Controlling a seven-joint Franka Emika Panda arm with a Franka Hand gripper.
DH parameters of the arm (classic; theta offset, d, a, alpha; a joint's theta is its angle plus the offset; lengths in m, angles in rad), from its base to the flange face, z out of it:
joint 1: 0 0.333 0 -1.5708
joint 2: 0 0 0 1.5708
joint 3: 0 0.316 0.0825 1.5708
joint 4: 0 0 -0.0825 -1.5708
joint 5: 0 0.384 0 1.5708
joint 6: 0 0 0.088 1.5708
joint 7: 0 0.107 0 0
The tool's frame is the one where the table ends.
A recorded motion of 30 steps. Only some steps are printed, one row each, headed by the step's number.
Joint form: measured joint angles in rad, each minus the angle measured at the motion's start. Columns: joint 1, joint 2, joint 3, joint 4, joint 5, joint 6, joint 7.
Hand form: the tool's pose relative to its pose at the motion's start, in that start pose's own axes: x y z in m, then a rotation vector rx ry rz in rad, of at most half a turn. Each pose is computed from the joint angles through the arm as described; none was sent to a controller.
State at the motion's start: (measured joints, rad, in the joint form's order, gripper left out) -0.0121 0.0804 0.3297 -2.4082 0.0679 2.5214 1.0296
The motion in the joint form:
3: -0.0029 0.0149 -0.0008 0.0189 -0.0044 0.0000 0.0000
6: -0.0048 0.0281 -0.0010 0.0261 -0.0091 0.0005 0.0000
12: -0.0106 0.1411 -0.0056 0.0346 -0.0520 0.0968 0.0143
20: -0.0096 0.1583 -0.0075 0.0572 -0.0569 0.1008 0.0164
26: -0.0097 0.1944 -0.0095 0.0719 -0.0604 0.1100 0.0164
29: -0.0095 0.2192 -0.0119 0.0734 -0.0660 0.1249 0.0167
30: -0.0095 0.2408 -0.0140 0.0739 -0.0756 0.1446 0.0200
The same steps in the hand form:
3: 0.0044 -0.0045 -0.0002 0.0053 0.0005 0.0005
6: 0.0063 -0.0056 0.0032 0.0017 -0.0029 -0.0005
12: 0.0133 -0.0061 0.0456 0.0037 -0.0113 -0.0030
20: 0.0175 -0.0125 0.0457 0.0137 -0.0083 -0.0029
26: 0.0199 -0.0143 0.0574 0.0089 -0.0209 -0.0007
29: 0.0204 -0.0130 0.0679 0.0047 -0.0279 -0.0010
30: 0.0209 -0.0122 0.0766 0.0051 -0.0292 -0.0021

